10 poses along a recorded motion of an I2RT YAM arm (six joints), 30 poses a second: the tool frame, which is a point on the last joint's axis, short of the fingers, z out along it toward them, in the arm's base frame.
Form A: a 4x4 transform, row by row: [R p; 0 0 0 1], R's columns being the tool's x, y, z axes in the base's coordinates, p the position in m. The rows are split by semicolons.
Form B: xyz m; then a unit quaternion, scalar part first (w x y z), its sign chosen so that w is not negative. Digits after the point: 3 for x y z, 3 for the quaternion.
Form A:
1: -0.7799 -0.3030 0.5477 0.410; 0.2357 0.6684 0.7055 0.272; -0.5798 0.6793 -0.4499 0.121; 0 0 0 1
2: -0.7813 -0.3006 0.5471 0.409; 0.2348 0.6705 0.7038 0.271; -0.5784 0.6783 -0.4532 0.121; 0 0 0 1
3: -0.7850 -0.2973 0.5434 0.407; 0.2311 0.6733 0.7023 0.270; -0.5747 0.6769 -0.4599 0.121; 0 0 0 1
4: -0.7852 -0.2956 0.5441 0.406; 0.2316 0.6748 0.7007 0.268; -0.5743 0.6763 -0.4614 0.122; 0 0 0 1
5: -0.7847 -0.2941 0.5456 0.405; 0.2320 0.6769 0.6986 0.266; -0.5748 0.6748 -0.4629 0.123; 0 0 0 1
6: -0.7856 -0.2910 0.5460 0.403; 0.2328 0.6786 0.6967 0.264; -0.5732 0.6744 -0.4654 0.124; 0 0 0 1
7: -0.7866 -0.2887 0.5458 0.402; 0.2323 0.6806 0.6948 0.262; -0.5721 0.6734 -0.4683 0.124; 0 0 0 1
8: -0.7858 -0.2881 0.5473 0.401; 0.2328 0.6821 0.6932 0.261; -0.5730 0.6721 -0.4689 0.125; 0 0 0 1
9: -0.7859 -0.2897 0.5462 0.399; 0.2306 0.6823 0.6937 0.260; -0.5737 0.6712 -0.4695 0.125; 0 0 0 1
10: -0.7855 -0.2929 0.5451 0.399; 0.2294 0.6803 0.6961 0.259; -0.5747 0.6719 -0.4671 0.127; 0 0 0 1
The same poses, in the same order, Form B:
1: 0.410 0.272 0.121 0.331 -0.020 0.851 0.407
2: 0.409 0.271 0.121 0.330 -0.019 0.852 0.405
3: 0.407 0.270 0.121 0.327 -0.019 0.854 0.404
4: 0.406 0.268 0.122 0.327 -0.019 0.855 0.403
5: 0.405 0.266 0.123 0.328 -0.018 0.855 0.402
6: 0.403 0.264 0.124 0.327 -0.017 0.856 0.401
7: 0.402 0.262 0.124 0.326 -0.016 0.857 0.399
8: 0.401 0.261 0.125 0.327 -0.016 0.857 0.398
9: 0.399 0.260 0.125 0.327 -0.017 0.857 0.398
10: 0.399 0.259 0.127 0.327 -0.019 0.856 0.399
